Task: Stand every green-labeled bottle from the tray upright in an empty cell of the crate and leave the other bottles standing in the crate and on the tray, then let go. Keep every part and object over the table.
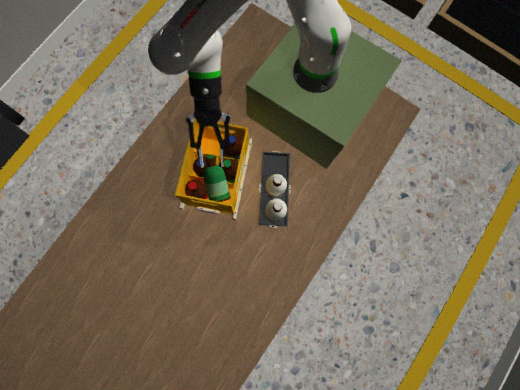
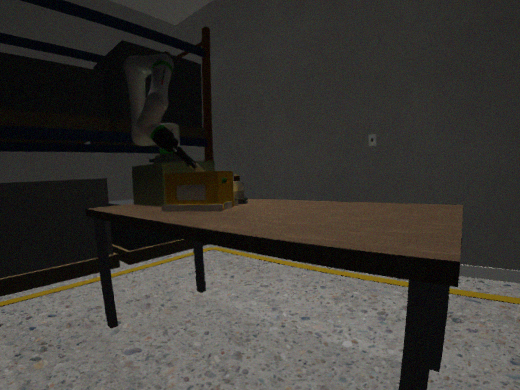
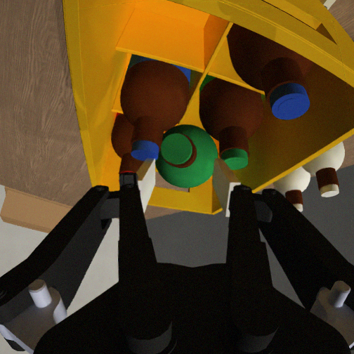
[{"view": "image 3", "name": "my gripper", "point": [184,170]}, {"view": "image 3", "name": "blue-capped bottle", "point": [154,96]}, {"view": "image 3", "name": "red-capped bottle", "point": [122,129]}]
